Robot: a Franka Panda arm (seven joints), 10 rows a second.
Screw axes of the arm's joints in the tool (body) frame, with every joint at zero. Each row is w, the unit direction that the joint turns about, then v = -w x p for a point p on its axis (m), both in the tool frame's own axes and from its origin. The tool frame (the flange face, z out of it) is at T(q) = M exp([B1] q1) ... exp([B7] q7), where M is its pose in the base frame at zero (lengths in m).
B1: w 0 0 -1 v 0 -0.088 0
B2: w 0 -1 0 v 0.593 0 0.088
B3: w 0 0 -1 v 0 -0.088 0
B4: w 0 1 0 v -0.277 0 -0.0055
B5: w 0 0 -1 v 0 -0.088 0
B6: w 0 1 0 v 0.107 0 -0.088
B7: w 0 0 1 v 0 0 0
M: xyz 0.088 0 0.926 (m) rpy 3.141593 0 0 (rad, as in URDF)
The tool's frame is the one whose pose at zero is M.
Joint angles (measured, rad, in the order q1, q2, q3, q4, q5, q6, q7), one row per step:
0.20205, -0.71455, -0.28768, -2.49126, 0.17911, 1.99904, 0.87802
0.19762, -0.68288, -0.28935, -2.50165, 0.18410, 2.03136, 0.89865
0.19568, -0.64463, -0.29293, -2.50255, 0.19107, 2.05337, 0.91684
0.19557, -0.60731, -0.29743, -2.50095, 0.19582, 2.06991, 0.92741
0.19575, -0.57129, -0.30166, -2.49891, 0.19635, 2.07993, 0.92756
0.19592, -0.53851, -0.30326, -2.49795, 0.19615, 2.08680, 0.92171
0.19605, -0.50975, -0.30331, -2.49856, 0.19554, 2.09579, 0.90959
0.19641, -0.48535, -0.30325, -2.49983, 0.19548, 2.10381, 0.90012
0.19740, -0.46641, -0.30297, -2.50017, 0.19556, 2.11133, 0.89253
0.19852, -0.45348, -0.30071, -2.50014, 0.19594, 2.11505, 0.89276
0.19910, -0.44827, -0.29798, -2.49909, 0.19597, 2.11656, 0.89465
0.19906, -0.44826, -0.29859, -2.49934, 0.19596, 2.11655, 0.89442
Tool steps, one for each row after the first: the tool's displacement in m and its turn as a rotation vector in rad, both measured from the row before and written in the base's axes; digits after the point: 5 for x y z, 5 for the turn. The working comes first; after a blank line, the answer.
Tool pose at each row, in the base's axes (x y z in m, rotation vector in rad; the steps are taken from these numbers as rounded here):
0.36138, -0.03366, 0.53501, -2.41832, 1.27979, -0.04062
0.36908, -0.03488, 0.52198, -2.39969, 1.33006, -0.02727
0.37770, -0.03623, 0.50985, -2.38399, 1.37727, -0.00453
0.38560, -0.03753, 0.49832, -2.37674, 1.41306, 0.01795
0.39239, -0.03870, 0.48652, -2.38347, 1.43483, 0.04141
0.39790, -0.03876, 0.47506, -2.39804, 1.44558, 0.06435
0.40250, -0.03835, 0.46450, -2.41679, 1.44552, 0.08045
0.40608, -0.03784, 0.45512, -2.43203, 1.44606, 0.09531
0.40899, -0.03718, 0.44821, -2.44393, 1.44488, 0.10455
0.41089, -0.03565, 0.44357, -2.45077, 1.44817, 0.11344
0.41189, -0.03430, 0.44226, -2.45396, 1.44956, 0.11561
0.41183, -0.03456, 0.44211, -2.45358, 1.44996, 0.11603

0.00770, -0.00122, -0.01303, 0.00197, 0.01826, -0.03537
0.00862, -0.00135, -0.01213, 0.00314, 0.02438, -0.03105
0.00790, -0.00130, -0.01153, -0.00001, 0.02361, -0.02107
0.00679, -0.00117, -0.01180, -0.00549, 0.02449, -0.00741
0.00551, -0.00006, -0.01146, -0.00758, 0.02313, 0.00195
0.00460, 0.00041, -0.01056, -0.00890, 0.01670, 0.00896
0.00358, 0.00051, -0.00938, -0.00700, 0.01483, 0.00709
0.00291, 0.00066, -0.00691, -0.00564, 0.00959, 0.00617
0.00190, 0.00153, -0.00464, -0.00378, 0.00902, 0.00163
0.00100, 0.00135, -0.00131, -0.00234, 0.00295, 0.00064
-0.00006, -0.00026, -0.00015, 0.00026, 0.00025, -0.00033

